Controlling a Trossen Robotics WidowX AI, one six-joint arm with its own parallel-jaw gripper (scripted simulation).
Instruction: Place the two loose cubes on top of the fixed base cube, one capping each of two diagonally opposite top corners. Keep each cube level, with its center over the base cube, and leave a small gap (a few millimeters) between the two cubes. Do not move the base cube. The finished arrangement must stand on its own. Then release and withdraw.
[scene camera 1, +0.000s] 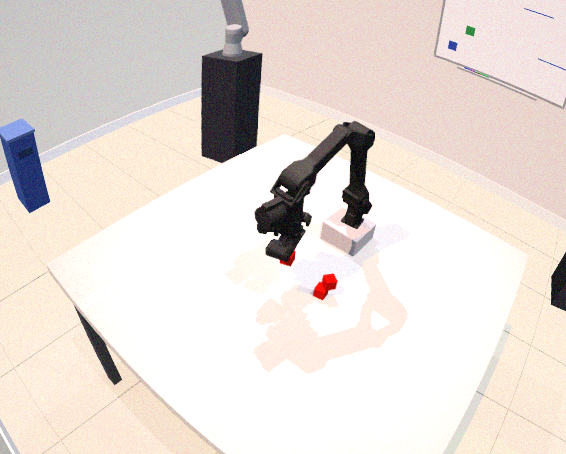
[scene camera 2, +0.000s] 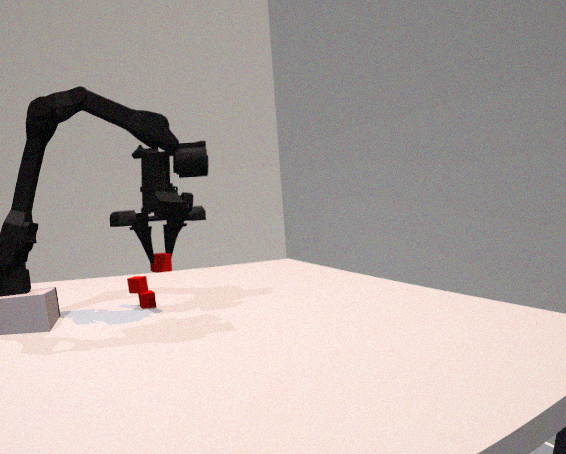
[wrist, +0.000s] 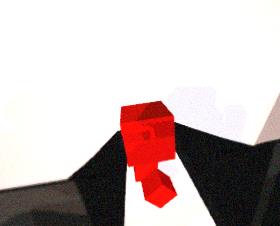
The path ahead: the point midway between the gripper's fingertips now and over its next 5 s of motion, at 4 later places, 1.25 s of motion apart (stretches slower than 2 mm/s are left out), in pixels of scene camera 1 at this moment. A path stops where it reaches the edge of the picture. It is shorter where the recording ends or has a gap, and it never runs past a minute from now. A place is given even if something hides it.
My gripper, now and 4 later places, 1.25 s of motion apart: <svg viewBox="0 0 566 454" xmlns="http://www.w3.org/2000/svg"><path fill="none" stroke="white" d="M287 256L315 266L316 279L317 279L319 269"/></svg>
